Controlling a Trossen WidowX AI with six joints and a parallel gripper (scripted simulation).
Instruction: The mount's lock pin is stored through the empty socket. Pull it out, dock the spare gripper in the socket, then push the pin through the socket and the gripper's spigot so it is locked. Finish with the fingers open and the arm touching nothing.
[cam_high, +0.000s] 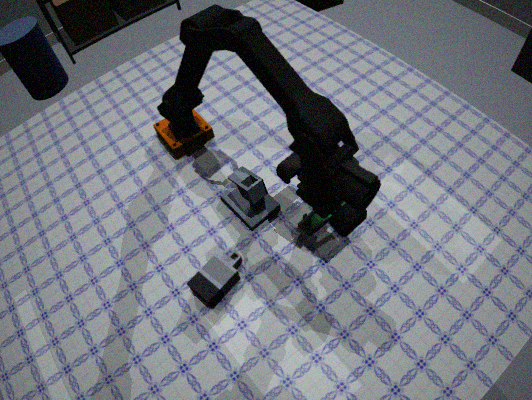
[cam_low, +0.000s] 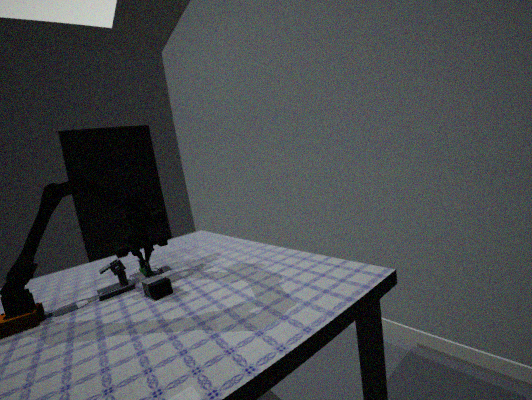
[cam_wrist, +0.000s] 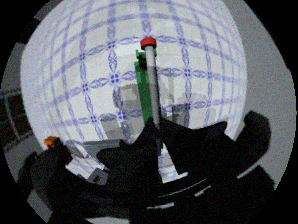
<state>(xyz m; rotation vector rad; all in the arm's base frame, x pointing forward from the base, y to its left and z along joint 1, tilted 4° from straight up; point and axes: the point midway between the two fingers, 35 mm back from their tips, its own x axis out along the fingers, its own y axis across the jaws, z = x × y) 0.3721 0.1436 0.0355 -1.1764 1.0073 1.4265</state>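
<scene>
Now: gripper tip 2 cm to the right of the green cradle. The rest, counted from my gripper tip: socket (10 cm behind, 10 cm to the right, 2 cm above); then dark spare gripper (1 cm ahead, 24 cm to the right).
</scene>
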